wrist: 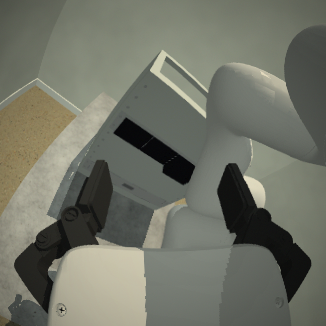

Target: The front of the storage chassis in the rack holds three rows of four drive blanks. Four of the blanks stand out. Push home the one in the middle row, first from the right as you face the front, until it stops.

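Places are measured from the arm's base along level axes (x ahead, y up, z right), in millimetres.
Pixels of known places: gripper, fingertip midpoint: point(166, 175).
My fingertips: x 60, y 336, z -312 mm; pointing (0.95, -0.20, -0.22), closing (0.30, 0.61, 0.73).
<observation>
Behind a point stands the place of what it marks.
The grey rack point(131, 167) {x 436, y -108, z -246 mm} stands tilted in the wrist view, beyond the fingers. The storage chassis point(132, 134) {x 397, y 59, z -338 mm} shows as a black band across its face, slanting from upper left to lower right. The single drive blanks and their rows cannot be told apart in the dark. A black part near the band's lower right end has a stepped edge and seems to stand out. The arm hides what lies beyond that end. My gripper point(166, 175) {x 60, y 336, z -312 mm} is open, with nothing between its fingers, and is well short of the rack.
The robot's own pale arm point(212, 150) {x 180, y 322, z -250 mm} fills the right side and overlaps the rack's right edge. A mottled light grey surface point(30, 240) {x -14, y -362, z -395 mm} lies at the left, with a tan speckled floor point(37, 130) beyond it. Plain grey-green walls point(120, 35) stand behind.
</observation>
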